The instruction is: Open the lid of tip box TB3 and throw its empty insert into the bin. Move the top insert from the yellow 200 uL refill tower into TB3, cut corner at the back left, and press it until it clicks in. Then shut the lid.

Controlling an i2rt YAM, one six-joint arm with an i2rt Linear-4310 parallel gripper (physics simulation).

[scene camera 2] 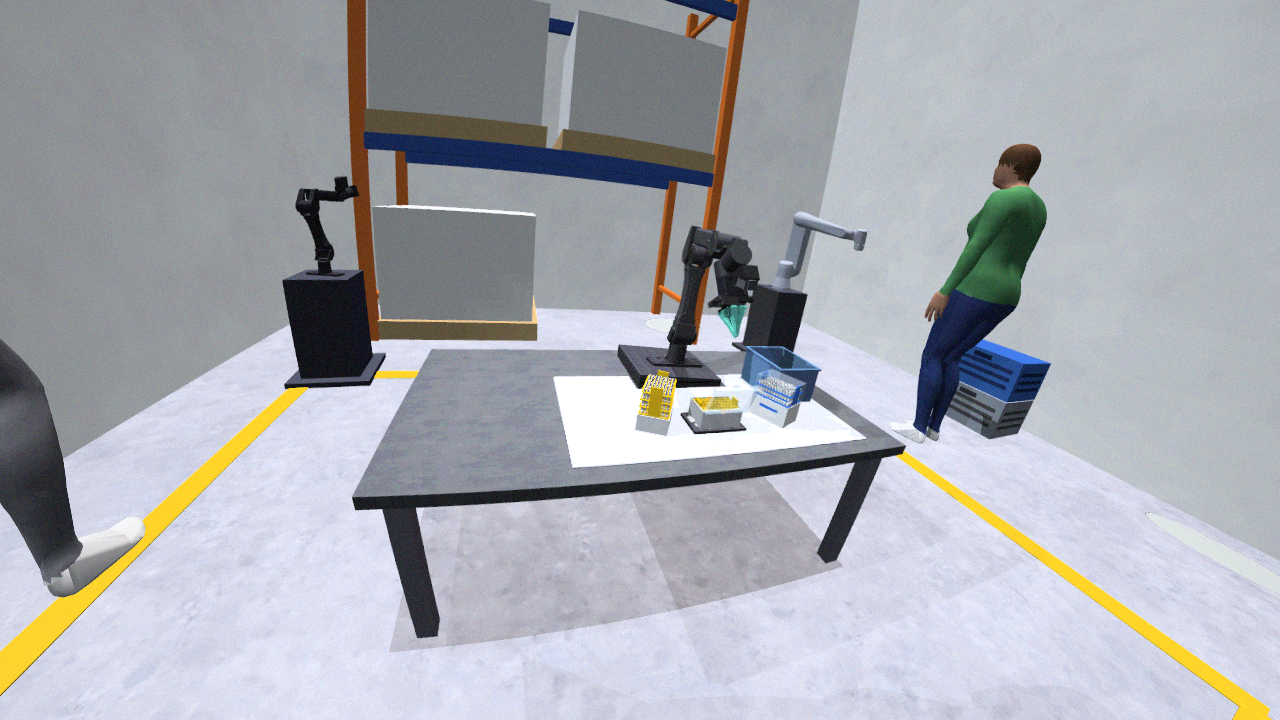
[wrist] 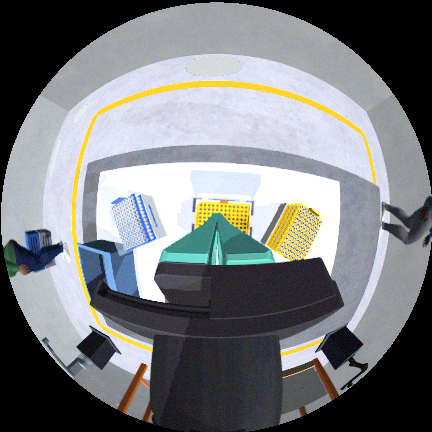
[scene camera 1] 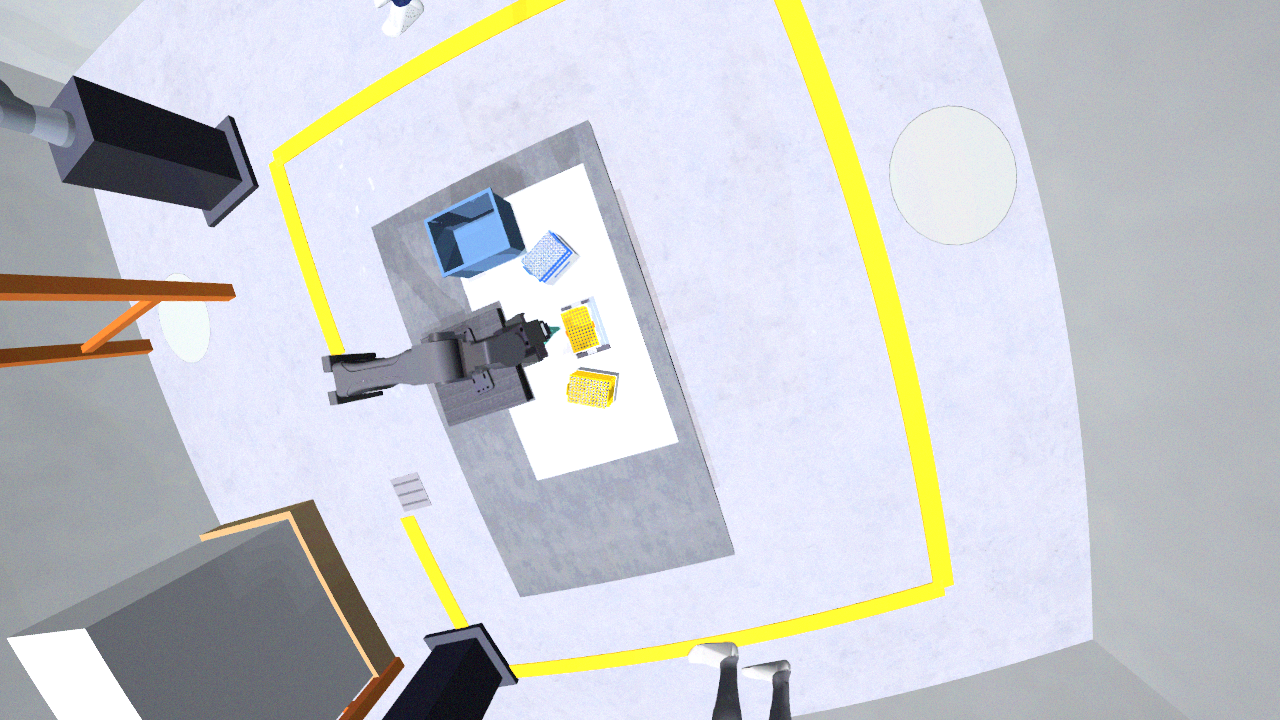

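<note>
My gripper is shut with its green fingertips together, holding nothing. It is raised above the table, on the robot's side of tip box TB3. TB3's clear lid stands open at the side away from the robot. A yellow insert sits in TB3; I see no pale tips in its holes. In the wrist view the fingers hide its near part. The yellow refill tower stands turned at an angle, with pale tips in its top insert. The bin is blue and open-topped.
A blue refill tower stands between TB3 and the bin. Dark corner brackets surround TB3. A white mat lies under the boxes on the grey table. A person in green stands beyond the table.
</note>
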